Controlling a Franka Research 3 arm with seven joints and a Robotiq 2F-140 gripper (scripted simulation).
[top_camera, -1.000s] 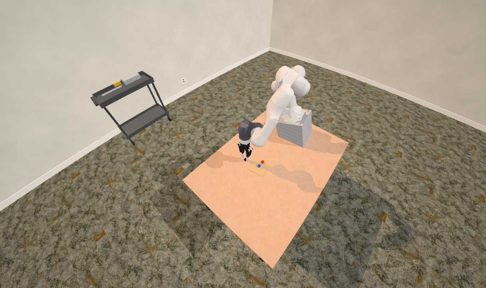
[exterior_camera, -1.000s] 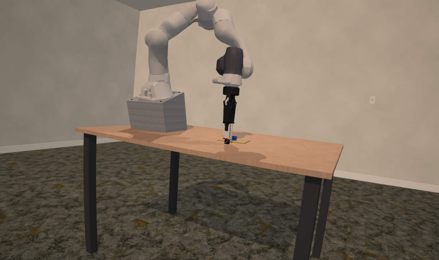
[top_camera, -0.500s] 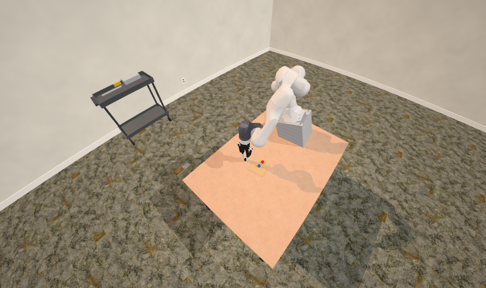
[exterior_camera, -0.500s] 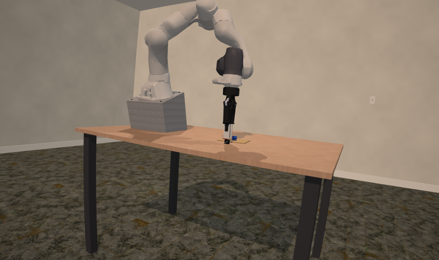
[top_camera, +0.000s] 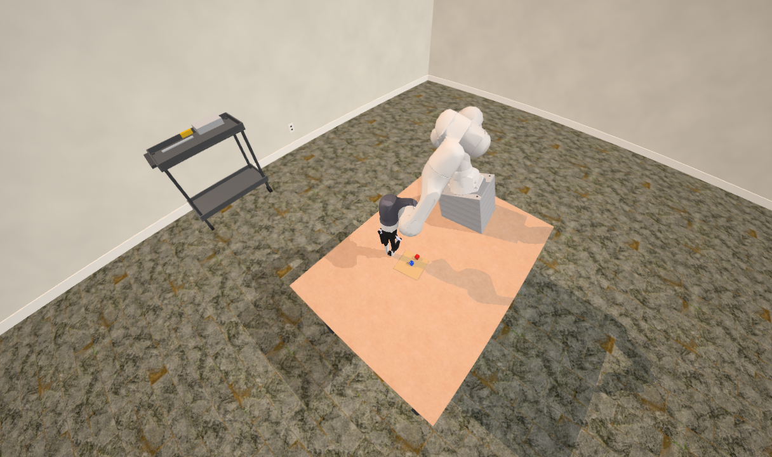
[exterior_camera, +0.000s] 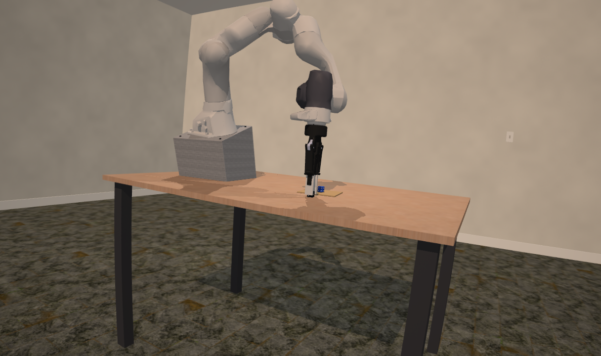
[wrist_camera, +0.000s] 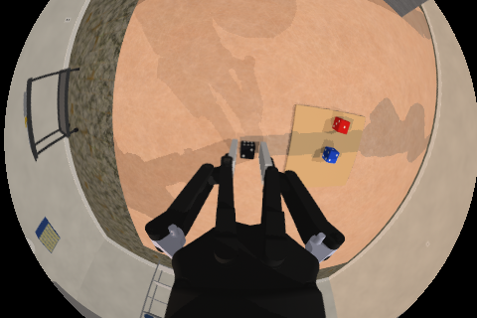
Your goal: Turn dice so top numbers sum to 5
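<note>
Now: the black die 30 mm below my hand. Also, from my hand: blue die (20 mm behind, 130 mm to the left, 30 mm below); then tan mat (20 mm behind, 130 mm to the left, 40 mm below); then red die (70 mm behind, 130 mm to the left, 30 mm below).
</note>
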